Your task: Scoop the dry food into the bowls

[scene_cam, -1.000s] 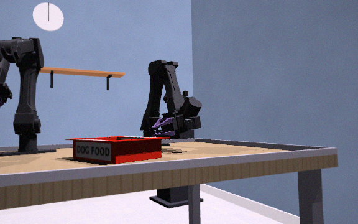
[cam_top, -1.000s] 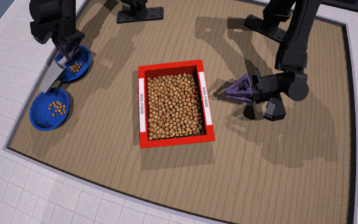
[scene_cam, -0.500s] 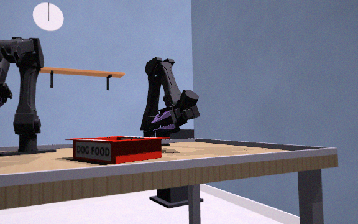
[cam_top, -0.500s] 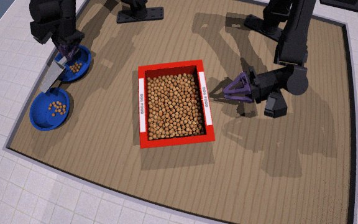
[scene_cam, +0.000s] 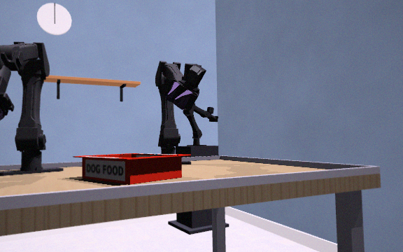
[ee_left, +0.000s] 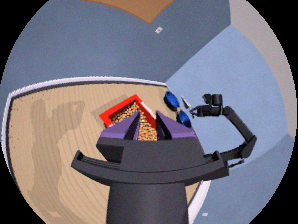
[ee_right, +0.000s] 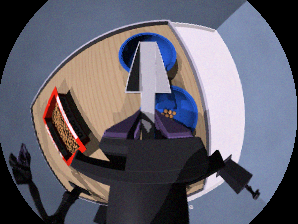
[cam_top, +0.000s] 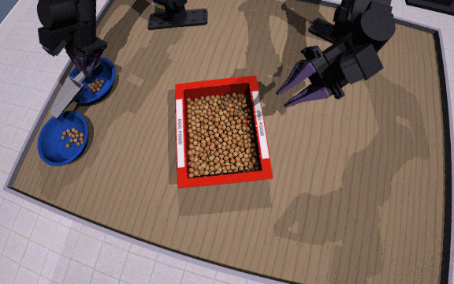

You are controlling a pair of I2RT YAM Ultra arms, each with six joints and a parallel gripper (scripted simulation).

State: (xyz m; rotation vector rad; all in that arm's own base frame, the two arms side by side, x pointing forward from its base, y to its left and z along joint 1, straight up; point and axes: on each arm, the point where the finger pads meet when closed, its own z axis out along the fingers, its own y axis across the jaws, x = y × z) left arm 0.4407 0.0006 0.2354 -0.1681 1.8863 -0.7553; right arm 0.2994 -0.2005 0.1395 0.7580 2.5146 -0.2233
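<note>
Right now the grey scoop is 40 mm ahead of my right hand, 20 mm to the right of it and 10 mm below it.
</note>
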